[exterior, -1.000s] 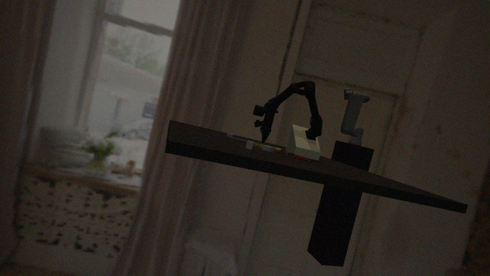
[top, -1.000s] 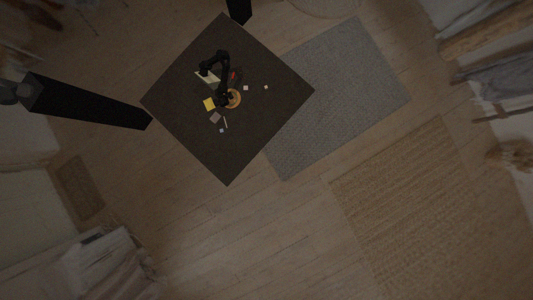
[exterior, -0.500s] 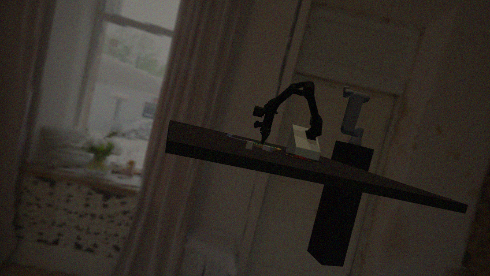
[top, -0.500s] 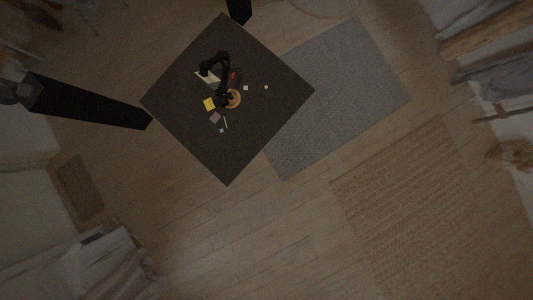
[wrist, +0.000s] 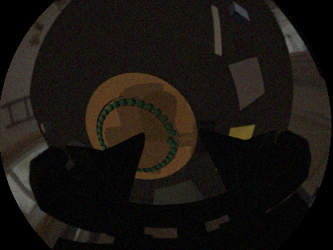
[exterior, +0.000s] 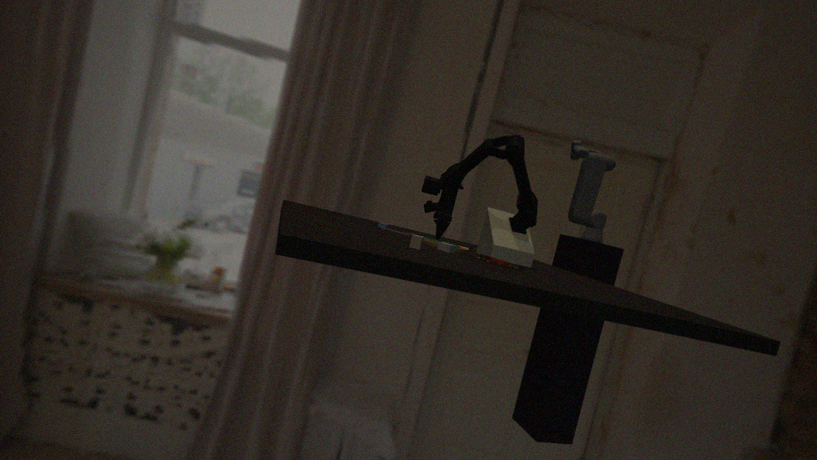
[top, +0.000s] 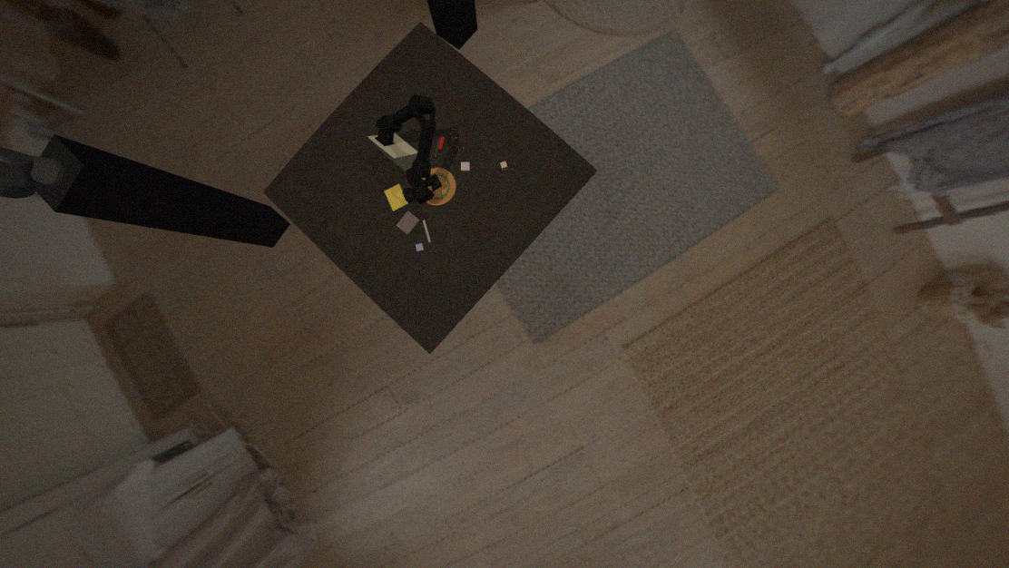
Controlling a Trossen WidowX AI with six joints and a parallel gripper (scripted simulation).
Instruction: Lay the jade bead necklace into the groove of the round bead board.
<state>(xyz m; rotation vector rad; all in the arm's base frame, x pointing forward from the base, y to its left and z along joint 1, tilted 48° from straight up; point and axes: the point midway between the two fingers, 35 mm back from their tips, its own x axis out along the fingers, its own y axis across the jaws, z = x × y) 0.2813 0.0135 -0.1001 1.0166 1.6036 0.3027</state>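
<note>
Right now my gripper tip is 6 cm to the right of the round bead board, 1 cm short of it and 1 cm above it. Also, from my gripper tip: white stick 15 cm to the right, 12 cm ahead, 2 cm below; then yellow square 13 cm behind, 11 cm to the right, 2 cm below; then grey square 18 cm to the right, 2 cm below, 1 cm ahead.
</note>
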